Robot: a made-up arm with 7 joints. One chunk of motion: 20 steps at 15 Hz.
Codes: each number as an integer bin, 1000 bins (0 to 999) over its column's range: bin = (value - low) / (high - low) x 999, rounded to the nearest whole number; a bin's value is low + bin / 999 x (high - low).
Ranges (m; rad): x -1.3..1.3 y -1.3..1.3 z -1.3..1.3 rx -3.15..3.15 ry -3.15..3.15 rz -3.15..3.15
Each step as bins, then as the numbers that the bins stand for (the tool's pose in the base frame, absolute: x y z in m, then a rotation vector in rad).
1 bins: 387 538 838 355 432 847
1 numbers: -0.2928 0.1002 0.8810 -0.9113 -0.4257 2.1914
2 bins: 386 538 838 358 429 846
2 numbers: -0.2954 0.1002 0.8810 -0.8923 -0.4446 2.1851
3 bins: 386 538 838 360 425 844
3 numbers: -0.2954 0.1002 0.8810 -0.8797 -0.4698 2.1725
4 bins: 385 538 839 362 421 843
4 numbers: -0.2980 0.1002 0.8836 -0.8671 -0.4950 2.1662
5 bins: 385 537 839 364 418 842
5 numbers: -0.2980 0.0976 0.8836 -0.8545 -0.5140 2.1599
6 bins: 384 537 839 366 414 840
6 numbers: -0.3006 0.0976 0.8836 -0.8419 -0.5392 2.1473
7 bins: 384 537 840 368 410 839
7 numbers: -0.3006 0.0976 0.8862 -0.8293 -0.5644 2.1410
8 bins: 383 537 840 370 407 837
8 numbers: -0.3032 0.0976 0.8862 -0.8167 -0.5833 2.1284
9 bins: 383 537 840 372 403 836
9 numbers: -0.3032 0.0976 0.8862 -0.8041 -0.6086 2.1221
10 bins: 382 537 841 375 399 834
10 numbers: -0.3058 0.0976 0.8888 -0.7851 -0.6338 2.1095
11 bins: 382 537 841 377 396 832
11 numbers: -0.3058 0.0976 0.8888 -0.7725 -0.6527 2.0968
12 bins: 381 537 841 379 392 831
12 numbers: -0.3084 0.0976 0.8888 -0.7599 -0.6779 2.0905
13 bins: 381 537 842 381 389 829
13 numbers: -0.3084 0.0976 0.8914 -0.7473 -0.6968 2.0779
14 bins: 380 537 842 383 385 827
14 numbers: -0.3110 0.0976 0.8914 -0.7347 -0.7221 2.0653
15 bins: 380 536 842 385 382 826
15 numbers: -0.3110 0.0950 0.8914 -0.7221 -0.7410 2.0590
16 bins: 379 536 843 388 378 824
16 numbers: -0.3136 0.0950 0.8940 -0.7032 -0.7662 2.0464
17 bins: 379 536 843 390 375 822
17 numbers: -0.3136 0.0950 0.8940 -0.6905 -0.7851 2.0338
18 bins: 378 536 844 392 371 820
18 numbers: -0.3162 0.0950 0.8966 -0.6779 -0.8104 2.0212
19 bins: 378 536 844 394 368 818
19 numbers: -0.3162 0.0950 0.8966 -0.6653 -0.8293 2.0086
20 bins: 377 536 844 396 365 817
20 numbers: -0.3188 0.0950 0.8966 -0.6527 -0.8482 2.0023
